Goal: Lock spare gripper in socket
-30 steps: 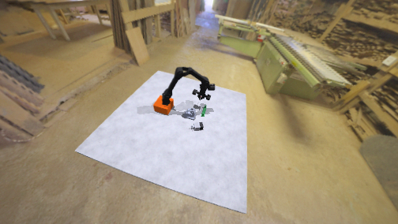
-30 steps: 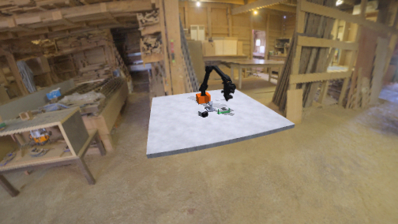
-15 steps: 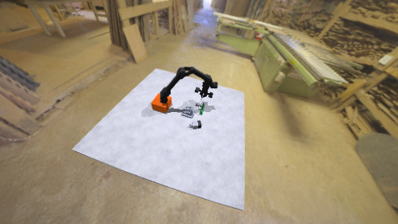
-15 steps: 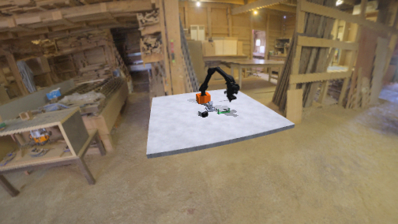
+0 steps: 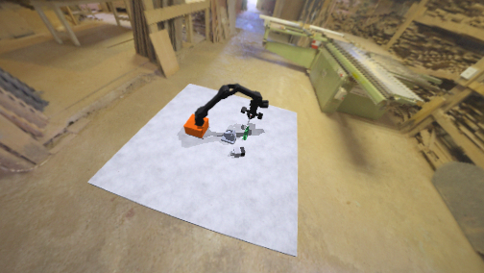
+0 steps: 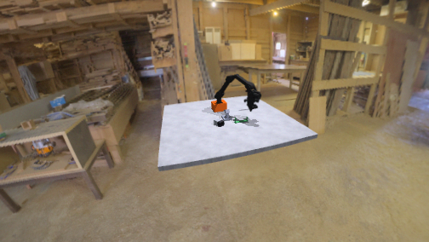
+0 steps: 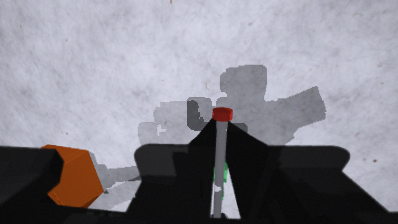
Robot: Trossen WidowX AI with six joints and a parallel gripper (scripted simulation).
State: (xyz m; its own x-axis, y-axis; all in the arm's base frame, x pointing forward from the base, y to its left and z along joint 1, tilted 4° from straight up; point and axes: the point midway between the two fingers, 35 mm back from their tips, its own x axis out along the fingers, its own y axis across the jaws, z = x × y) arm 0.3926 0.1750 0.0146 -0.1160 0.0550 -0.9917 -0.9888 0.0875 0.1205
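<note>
My gripper tip is now 10 cm to the left of the green strip and 6 cm above it. The rest, counted from my gripper tip: grey mount: 12 cm behind, 20 cm to the right, 4 cm below; spare gripper: 4 cm behind, 33 cm to the right, 7 cm below.
</note>
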